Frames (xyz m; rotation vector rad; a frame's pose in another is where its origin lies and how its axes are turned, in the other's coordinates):
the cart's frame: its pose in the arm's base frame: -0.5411 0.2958 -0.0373 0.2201 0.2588 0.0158
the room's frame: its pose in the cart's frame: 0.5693 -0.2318 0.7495 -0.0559 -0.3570 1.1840
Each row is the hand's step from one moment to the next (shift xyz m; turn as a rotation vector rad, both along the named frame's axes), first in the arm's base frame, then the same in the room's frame.
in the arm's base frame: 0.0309 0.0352 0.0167 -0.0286 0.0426 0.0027
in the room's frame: 0.0479 -0.0133 0.0015 0.0261 0.0429 -0.0111
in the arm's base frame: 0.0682 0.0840 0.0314 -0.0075 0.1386 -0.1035
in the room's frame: 0.1092 -0.0275 -0.0040 0.0795 0.0503 -0.1453
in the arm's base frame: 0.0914 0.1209 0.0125 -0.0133 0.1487 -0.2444
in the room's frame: 0.1432 -0.0365 -0.0360 0.0371 0.0463 -0.2802
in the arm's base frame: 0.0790 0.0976 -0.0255 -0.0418 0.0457 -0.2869
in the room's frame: 0.1053 -0.0376 -0.0625 -0.0766 0.0290 -0.2819
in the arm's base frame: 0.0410 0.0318 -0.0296 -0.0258 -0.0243 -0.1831
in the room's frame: 0.0329 -0.0283 -0.0411 -0.0941 -0.0028 -0.1610
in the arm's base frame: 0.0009 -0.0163 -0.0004 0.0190 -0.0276 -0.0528
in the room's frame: -0.0137 -0.0071 0.0054 -0.0344 -0.0330 -0.0405
